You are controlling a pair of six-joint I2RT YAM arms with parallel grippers.
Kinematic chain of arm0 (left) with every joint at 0, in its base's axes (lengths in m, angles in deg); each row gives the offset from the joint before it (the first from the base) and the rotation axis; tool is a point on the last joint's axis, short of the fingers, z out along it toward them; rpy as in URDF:
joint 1: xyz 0 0 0.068 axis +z
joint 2: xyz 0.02 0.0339 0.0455 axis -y
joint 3: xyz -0.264 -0.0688 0 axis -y
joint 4: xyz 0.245 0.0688 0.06 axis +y
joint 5: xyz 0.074 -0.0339 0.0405 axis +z
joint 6: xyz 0.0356 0 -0.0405 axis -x
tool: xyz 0 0 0 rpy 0 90 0
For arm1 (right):
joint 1: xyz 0 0 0.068 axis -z
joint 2: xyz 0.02 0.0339 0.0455 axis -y
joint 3: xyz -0.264 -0.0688 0 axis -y
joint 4: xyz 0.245 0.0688 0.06 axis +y
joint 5: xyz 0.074 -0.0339 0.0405 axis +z
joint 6: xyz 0.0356 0 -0.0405 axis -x
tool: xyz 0 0 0 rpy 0 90 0
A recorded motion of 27 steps. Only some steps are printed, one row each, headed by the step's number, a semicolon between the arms.
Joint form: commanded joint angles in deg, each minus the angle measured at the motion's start. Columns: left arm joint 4, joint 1, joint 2, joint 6, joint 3, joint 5; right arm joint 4, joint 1, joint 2, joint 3, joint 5, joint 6.
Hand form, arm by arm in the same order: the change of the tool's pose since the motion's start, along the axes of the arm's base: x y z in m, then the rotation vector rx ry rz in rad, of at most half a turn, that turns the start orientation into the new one. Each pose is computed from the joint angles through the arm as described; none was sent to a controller.
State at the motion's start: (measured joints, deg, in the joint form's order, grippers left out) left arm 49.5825 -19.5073 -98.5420 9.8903 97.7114 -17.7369; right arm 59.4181 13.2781 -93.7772 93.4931 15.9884 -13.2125
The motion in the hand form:
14: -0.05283 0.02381 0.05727 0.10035 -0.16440 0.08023; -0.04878 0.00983 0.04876 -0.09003 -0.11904 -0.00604
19: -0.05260 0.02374 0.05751 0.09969 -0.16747 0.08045; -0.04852 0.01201 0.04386 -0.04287 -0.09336 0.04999
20: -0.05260 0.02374 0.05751 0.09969 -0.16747 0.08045; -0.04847 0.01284 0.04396 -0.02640 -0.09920 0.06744
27: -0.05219 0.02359 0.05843 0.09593 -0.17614 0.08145; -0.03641 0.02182 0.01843 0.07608 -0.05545 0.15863
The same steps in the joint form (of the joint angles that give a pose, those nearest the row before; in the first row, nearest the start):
14: 4.94 -0.17 11.24 -2.38 0.13 9.53; 2.78 -0.04 10.29 -0.11 -3.08 1.66
19: 4.76 -0.17 11.23 -2.40 0.13 9.55; 4.59 -0.04 9.70 -0.22 0.55 3.13
20: 4.76 -0.17 11.23 -2.40 0.13 9.55; 4.59 -0.04 9.70 -0.24 1.92 3.45
27: 4.26 -0.18 11.28 -2.38 0.13 9.55; 3.13 -1.57 7.76 -3.91 8.09 4.20

